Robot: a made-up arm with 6 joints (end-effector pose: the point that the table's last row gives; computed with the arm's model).
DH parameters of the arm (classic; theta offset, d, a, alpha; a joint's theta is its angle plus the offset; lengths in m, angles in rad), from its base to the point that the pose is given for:
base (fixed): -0.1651 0 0.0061 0
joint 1: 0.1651 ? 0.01 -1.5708
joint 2: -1.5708 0 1.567 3.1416
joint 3: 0 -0.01 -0.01 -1.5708
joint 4: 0 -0.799 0.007 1.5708
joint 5: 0 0.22 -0.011 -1.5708
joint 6: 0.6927 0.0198 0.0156 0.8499
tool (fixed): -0.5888 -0.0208 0 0
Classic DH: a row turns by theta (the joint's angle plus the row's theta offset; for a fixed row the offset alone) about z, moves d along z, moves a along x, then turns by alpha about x.
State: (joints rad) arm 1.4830 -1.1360 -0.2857 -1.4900 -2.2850 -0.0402
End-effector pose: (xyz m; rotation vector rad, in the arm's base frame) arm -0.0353 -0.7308 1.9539 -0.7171 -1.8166 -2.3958
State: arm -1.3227 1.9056 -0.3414 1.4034 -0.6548 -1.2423
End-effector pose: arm 0.2813 -1.1164 -0.4366 0.9307 1.1351 -1.0817
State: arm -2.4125 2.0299 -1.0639 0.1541 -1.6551 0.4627
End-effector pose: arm -0.5920 -0.2874 0.0643 -2.3935 -0.2917 -0.6678
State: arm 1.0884 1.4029 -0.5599 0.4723 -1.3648 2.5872
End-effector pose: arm 0.8107 1.1089 0.3374 -0.3775 -1.4444 -0.8583
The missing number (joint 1, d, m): 0.831
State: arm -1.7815 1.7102 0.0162 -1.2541 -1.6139 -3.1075
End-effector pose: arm -0.3280 -1.1885 -0.1388 0.5389 -1.0836 0.6392
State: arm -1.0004 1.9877 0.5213 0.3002 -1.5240 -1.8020
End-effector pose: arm 0.6974 -1.4545 -0.6005 -0.1121 0.9267 -2.5274
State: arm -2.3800 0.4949 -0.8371 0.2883 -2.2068 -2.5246
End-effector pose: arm -0.8750 -0.5428 1.4465 0.4220 -1.2816 1.6787
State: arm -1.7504 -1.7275 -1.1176 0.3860 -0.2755 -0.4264
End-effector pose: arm 0.0021 0.9447 1.1010 -0.8595 -1.1814 -0.9092
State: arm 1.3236 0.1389 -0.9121 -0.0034 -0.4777 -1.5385
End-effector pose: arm 0.3654 0.5594 1.6941 0.7736 0.4260 -0.0951
